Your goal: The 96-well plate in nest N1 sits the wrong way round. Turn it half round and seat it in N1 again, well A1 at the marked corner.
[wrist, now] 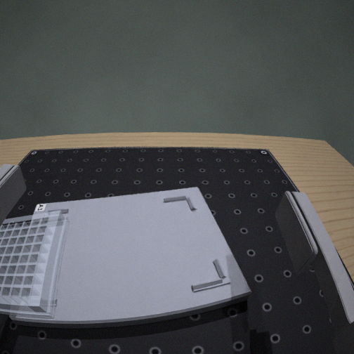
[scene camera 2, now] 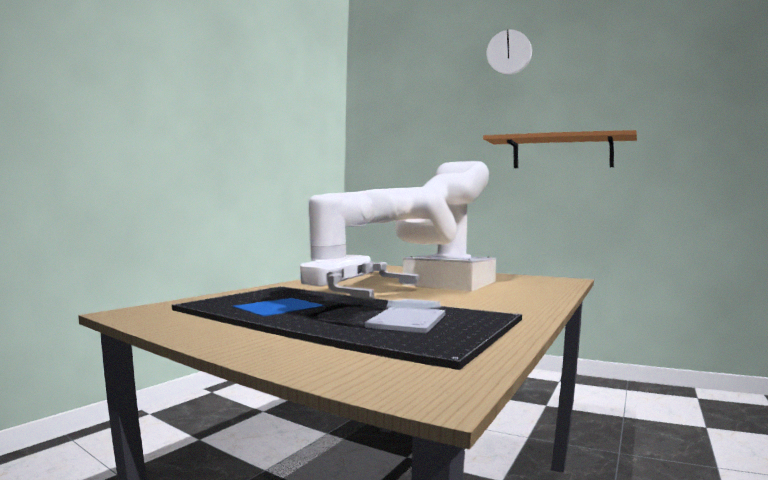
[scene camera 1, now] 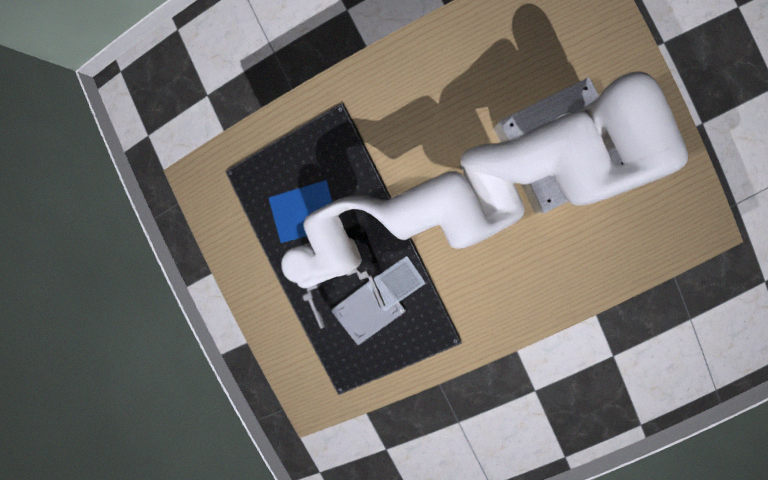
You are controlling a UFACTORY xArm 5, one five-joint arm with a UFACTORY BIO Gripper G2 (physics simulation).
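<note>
The clear 96-well plate (scene camera 1: 403,278) (scene camera 2: 416,303) (wrist: 22,265) is not seated in nest N1. It lies at the nest's end nearer the robot base, one end overlapping the light grey nest (scene camera 1: 359,316) (scene camera 2: 403,320) (wrist: 130,250), the rest beyond its edge. Whether it is tilted is hard to tell. In the wrist view the A1 label (wrist: 40,207) shows on the nest's far left corner, beside the plate; the plate's own A1 mark cannot be made out. Two corner brackets show at the nest's other end. My gripper (scene camera 1: 351,315) (scene camera 2: 395,286) is open and empty above the nest, one finger over the plate's overlapping end.
A blue square (scene camera 1: 287,217) (scene camera 2: 271,307) lies on the black perforated board (scene camera 1: 339,373) (scene camera 2: 475,339) (wrist: 160,170), partly in the arm's shadow. The board lies on the wooden table (scene camera 1: 509,294) (scene camera 2: 339,373). The arm's base block (scene camera 2: 475,274) stands behind the board.
</note>
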